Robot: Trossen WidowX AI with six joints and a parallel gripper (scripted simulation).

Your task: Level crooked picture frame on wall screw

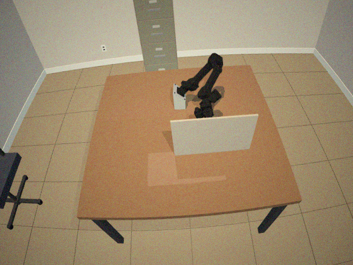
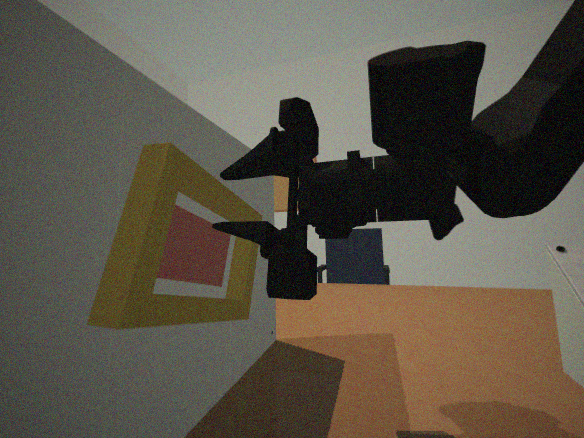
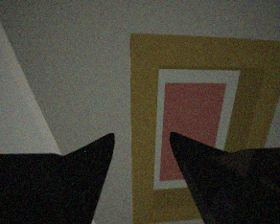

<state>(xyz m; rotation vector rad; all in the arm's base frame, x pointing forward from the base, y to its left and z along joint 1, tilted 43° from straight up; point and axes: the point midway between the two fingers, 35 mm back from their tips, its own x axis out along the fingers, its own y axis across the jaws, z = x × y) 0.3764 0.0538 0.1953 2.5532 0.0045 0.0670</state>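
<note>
My gripper tip is 1 cm short of the picture frame, 2 cm to the right of it and 5 cm above it. From my gripper tip the other things lie so: grey wall panel 2 cm ahead, 2 cm to the left, 6 cm below.
</note>
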